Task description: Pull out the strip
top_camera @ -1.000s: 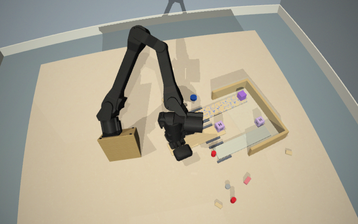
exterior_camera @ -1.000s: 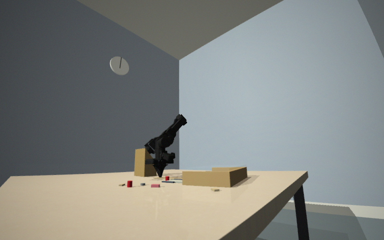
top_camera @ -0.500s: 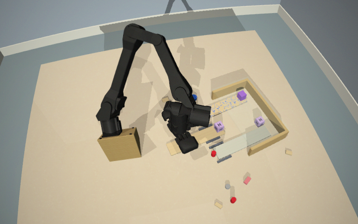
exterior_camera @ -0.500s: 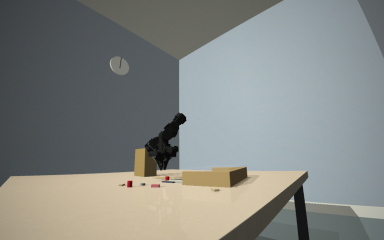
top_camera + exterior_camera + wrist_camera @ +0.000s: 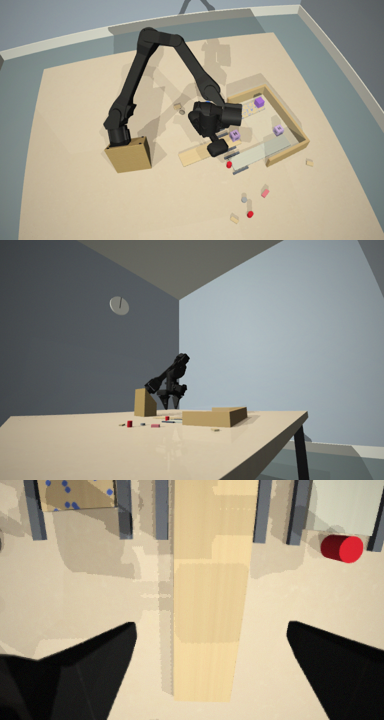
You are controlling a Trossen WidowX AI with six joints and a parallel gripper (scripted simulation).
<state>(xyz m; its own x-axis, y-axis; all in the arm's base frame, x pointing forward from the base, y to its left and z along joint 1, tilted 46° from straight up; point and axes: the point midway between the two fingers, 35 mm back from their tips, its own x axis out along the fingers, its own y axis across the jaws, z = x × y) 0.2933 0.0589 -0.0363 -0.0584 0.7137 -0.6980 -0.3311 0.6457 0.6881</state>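
My gripper tip is now 200 mm short of the pale strip, 50 mm above it and 40 mm to the left of it. The rest, counted from my gripper tip: blue cylinder: 210 mm to the left, 40 mm below, 40 mm ahead.
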